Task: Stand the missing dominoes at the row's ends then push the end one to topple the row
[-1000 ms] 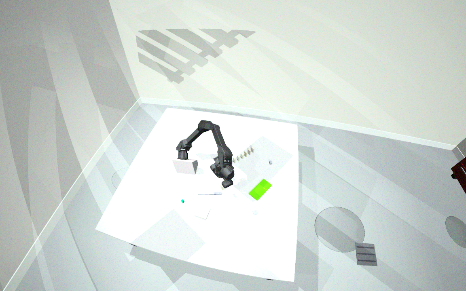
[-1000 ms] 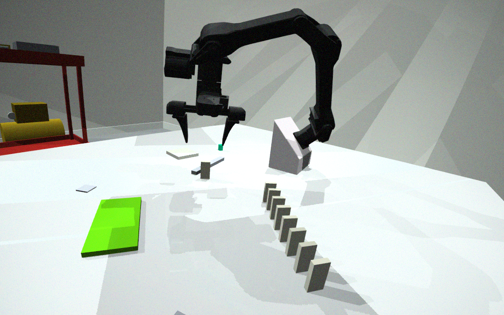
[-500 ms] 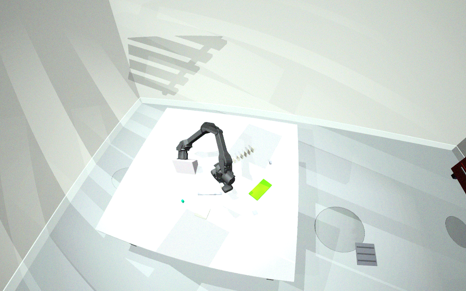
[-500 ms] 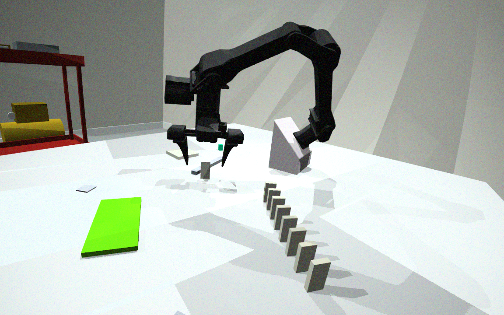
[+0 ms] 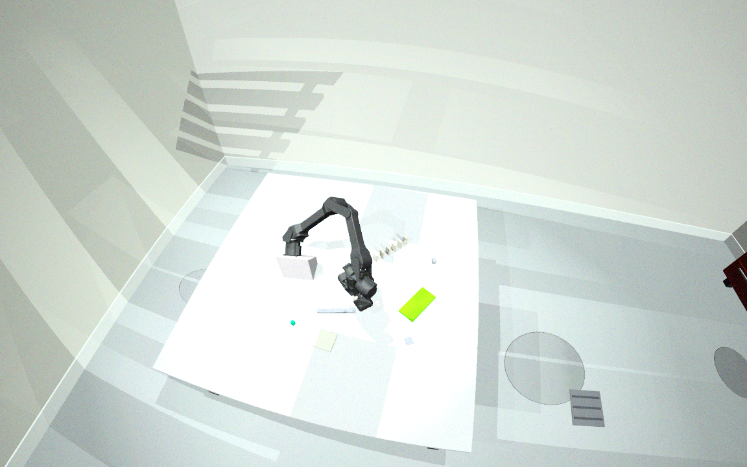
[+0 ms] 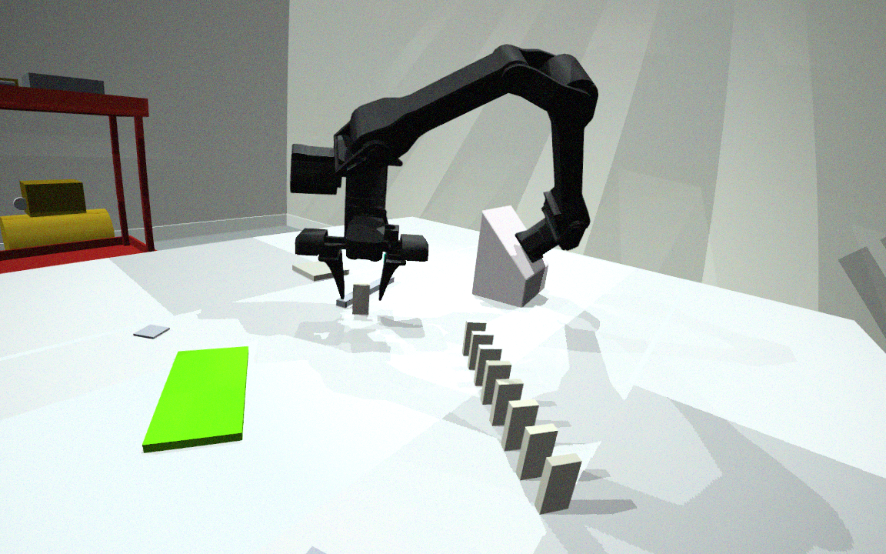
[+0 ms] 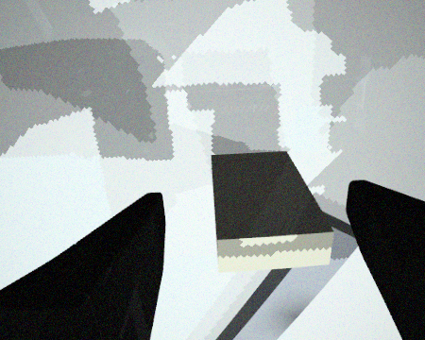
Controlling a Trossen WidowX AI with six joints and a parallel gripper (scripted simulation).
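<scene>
The grey bar is 80 mm behind my gripper tip, 50 mm to the right of it and 20 mm below it. From my gripper tip the other things lie so: green slab (260 mm ahead, 30 mm to the left, 20 mm below); flat cream tile (100 mm behind, 190 mm to the right, 20 mm below); teal cube (240 mm behind, 140 mm to the right, 10 mm below).
</scene>
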